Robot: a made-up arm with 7 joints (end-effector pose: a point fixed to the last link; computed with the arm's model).
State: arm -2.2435 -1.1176 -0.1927 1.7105 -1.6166 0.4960 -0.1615
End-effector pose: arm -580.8 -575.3 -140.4 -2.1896 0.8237 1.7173
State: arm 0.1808 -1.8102 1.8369 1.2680 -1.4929 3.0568 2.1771
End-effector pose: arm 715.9 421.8 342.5 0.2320 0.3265 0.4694
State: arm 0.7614 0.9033 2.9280 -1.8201 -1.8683 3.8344 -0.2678
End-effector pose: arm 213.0 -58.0 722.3 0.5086 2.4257 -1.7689
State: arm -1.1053 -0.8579 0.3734 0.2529 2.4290 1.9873 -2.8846
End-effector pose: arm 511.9 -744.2 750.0 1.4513 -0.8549 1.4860
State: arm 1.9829 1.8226 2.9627 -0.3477 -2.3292 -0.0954 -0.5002
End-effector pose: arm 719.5 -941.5 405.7 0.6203 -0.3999 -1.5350
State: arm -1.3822 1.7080 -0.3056 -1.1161 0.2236 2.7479 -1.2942
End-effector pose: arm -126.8 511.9 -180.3 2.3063 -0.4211 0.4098
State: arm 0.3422 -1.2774 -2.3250 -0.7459 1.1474 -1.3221 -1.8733
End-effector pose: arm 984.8 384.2 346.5 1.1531 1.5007 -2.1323
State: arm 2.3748 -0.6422 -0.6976 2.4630 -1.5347 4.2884 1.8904
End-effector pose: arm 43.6 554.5 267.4 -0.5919 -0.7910 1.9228
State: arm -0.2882 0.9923 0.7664 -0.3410 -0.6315 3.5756 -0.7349
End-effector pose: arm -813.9 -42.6 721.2 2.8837 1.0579 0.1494
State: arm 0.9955 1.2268 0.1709 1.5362 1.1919 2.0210 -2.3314
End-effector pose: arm -30.6 -217.1 1027.9 0.4276 0.0093 2.9497
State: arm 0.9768 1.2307 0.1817 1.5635 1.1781 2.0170 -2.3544
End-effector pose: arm -33.8 -206.3 1022.9 0.4103 0.0491 2.8930
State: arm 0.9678 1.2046 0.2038 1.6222 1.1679 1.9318 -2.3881
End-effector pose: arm -16.7 -159.3 1026.1 0.3442 0.2688 2.8361
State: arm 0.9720 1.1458 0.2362 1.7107 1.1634 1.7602 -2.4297
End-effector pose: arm 20.7 -70.9 1027.9 0.2186 0.6664 2.7626
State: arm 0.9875 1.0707 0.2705 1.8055 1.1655 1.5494 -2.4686
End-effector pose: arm 62.1 39.0 1011.9 0.0535 1.1266 2.6633
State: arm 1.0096 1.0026 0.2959 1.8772 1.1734 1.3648 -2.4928
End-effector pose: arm 90.2 133.8 981.5 -0.1024 1.5105 2.5675
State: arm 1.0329 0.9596 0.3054 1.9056 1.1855 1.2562 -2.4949
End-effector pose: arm 100.9 186.6 961.1 -0.1961 1.7275 2.5282
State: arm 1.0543 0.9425 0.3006 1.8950 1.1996 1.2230 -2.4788
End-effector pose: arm 101.2 200.2 962.6 -0.2187 1.7887 2.5596
